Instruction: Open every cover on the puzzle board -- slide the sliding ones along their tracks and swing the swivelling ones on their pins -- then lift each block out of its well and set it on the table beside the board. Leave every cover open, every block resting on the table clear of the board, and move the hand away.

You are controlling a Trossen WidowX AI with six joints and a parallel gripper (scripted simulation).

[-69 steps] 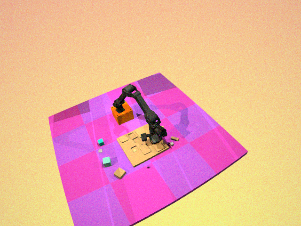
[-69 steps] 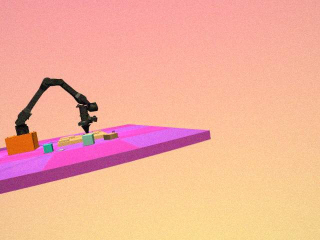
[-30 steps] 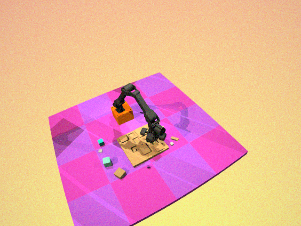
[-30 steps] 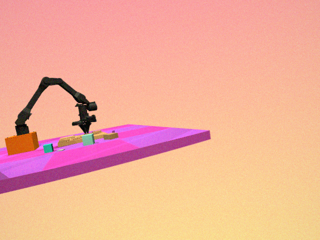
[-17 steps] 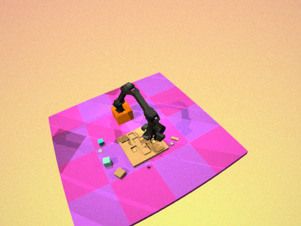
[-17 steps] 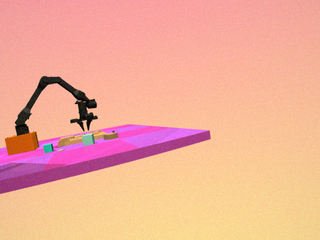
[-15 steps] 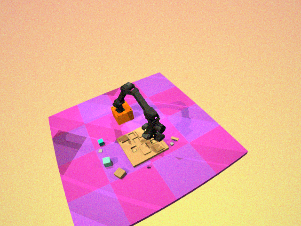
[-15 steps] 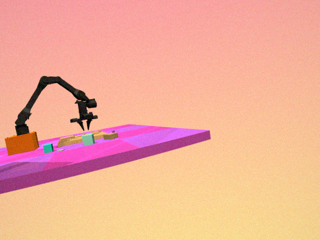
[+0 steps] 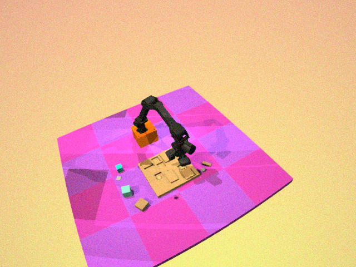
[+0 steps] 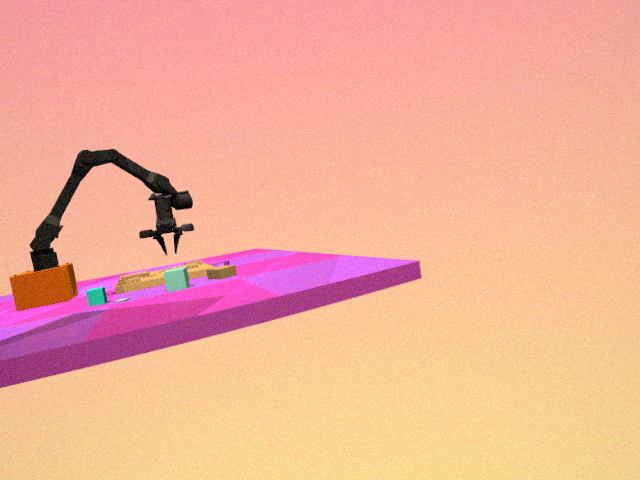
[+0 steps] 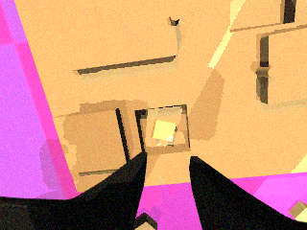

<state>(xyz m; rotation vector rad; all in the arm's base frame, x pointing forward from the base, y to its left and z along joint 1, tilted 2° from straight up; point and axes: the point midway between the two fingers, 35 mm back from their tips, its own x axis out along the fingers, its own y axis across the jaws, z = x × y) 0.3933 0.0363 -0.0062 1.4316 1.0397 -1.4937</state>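
Right now the teal cube is 320 mm to the right of my gripper tip, 270 mm behind it and 50 mm below it. Also, from my gripper tip: tiny dark piece (170 mm to the right, 140 mm ahead, 60 mm below); then brown block (350 mm to the right, 60 mm below, 60 mm ahead).
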